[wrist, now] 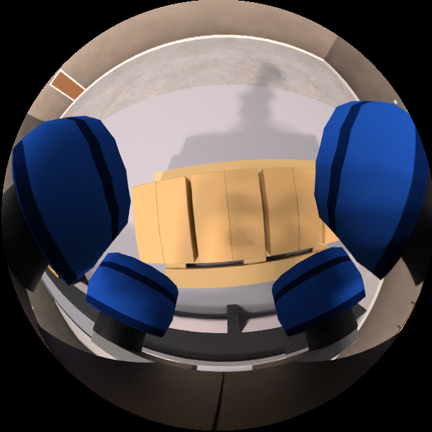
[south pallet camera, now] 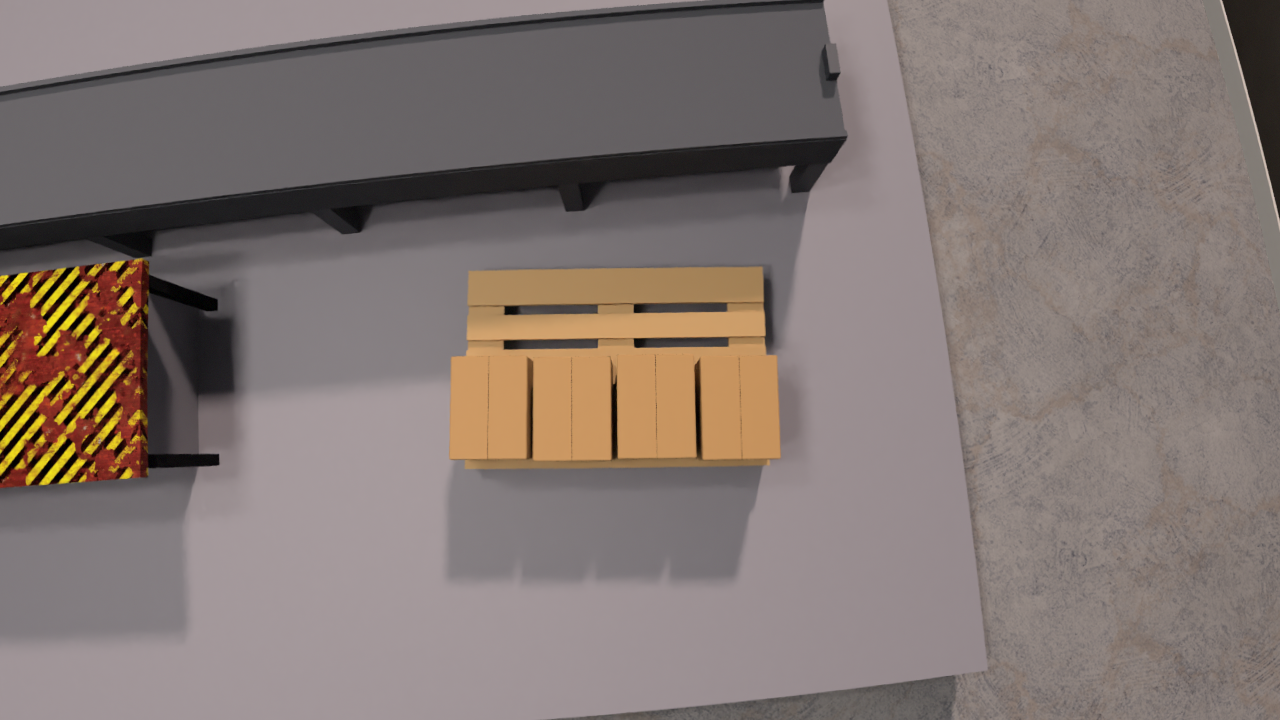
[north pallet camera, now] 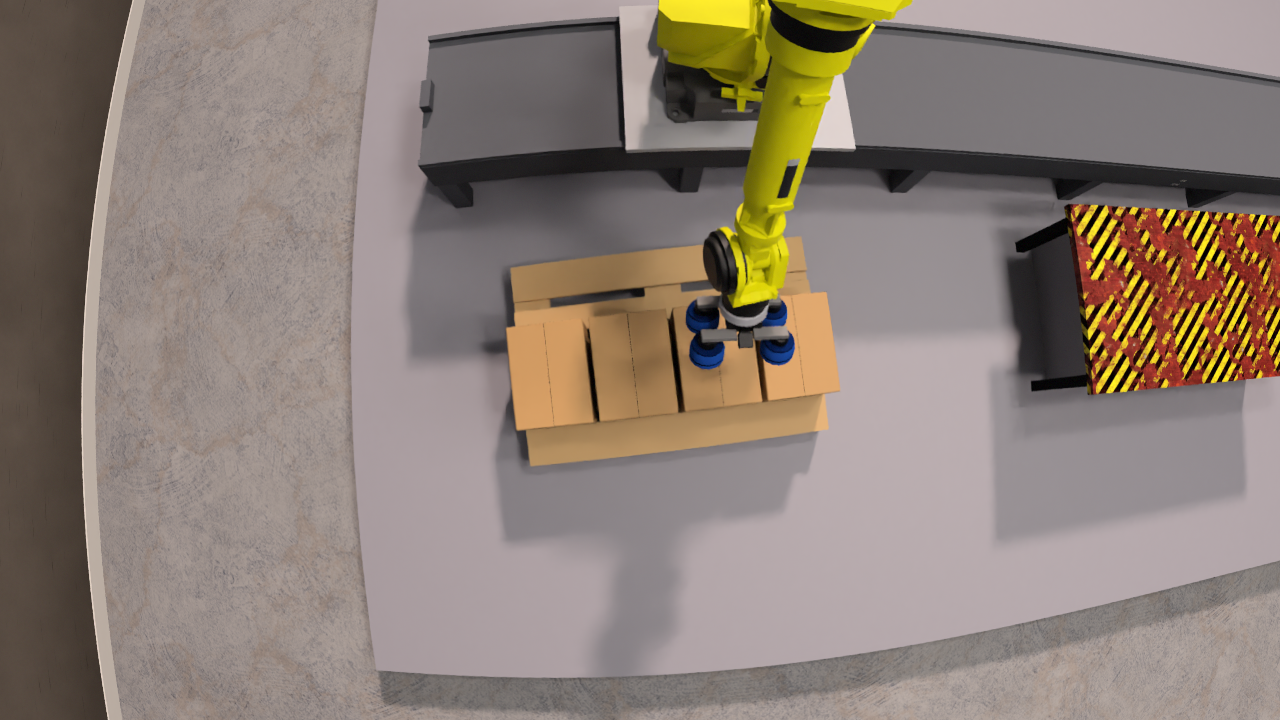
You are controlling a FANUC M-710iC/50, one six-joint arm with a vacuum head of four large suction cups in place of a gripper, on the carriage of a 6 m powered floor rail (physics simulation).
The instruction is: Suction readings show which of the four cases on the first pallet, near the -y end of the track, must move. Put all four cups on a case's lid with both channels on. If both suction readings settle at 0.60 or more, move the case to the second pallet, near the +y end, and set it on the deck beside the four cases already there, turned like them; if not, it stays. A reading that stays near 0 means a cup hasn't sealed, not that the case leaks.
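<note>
The first pallet (north pallet camera: 675,434) (wrist: 225,278) carries four tan cases side by side: the leftmost (north pallet camera: 529,376), the second (north pallet camera: 613,367) (wrist: 282,210), the third (north pallet camera: 702,389) (wrist: 212,215) and the rightmost (north pallet camera: 819,344) (wrist: 172,220) in the north pallet view. My vacuum head (north pallet camera: 739,333) (wrist: 222,240) is open, with no case on its four blue cups. It hangs above the third and rightmost cases, apart from the lids. In the south pallet view the second pallet (south pallet camera: 615,286) bears four cases, from the left (south pallet camera: 469,407) to the right (south pallet camera: 720,407), along its front edge. Bare deck lies behind them.
The dark rail (north pallet camera: 528,98) (south pallet camera: 447,107) runs behind both pallets, with the arm's carriage (north pallet camera: 644,125) on it behind the first pallet. A table with a red and yellow striped top (north pallet camera: 1172,295) (south pallet camera: 71,376) stands between the pallets.
</note>
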